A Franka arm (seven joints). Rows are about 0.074 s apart.
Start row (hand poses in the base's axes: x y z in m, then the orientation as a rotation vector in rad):
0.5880 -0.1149 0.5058 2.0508 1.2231 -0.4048
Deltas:
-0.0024 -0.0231 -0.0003 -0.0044 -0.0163 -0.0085
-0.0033 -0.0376 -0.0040 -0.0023 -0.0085 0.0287
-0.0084 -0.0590 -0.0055 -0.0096 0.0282 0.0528
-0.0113 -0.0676 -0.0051 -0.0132 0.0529 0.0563
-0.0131 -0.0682 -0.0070 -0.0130 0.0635 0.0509
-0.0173 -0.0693 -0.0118 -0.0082 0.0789 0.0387
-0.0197 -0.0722 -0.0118 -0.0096 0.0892 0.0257
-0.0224 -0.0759 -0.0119 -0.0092 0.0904 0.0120
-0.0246 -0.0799 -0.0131 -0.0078 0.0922 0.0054
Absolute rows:
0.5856 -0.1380 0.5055 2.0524 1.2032 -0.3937
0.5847 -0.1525 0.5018 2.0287 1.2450 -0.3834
0.5796 -0.1739 0.5003 2.0064 1.2869 -0.4151
0.5767 -0.1825 0.5007 2.0011 1.3033 -0.4418
0.5749 -0.1831 0.4988 2.0051 1.3044 -0.4557
0.5707 -0.1842 0.4940 2.0178 1.3038 -0.4756
0.5683 -0.1871 0.4940 2.0257 1.2966 -0.4937
0.5656 -0.1908 0.4939 2.0356 1.2840 -0.5013
0.5634 -0.1948 0.4927 2.0414 1.2792 -0.5057

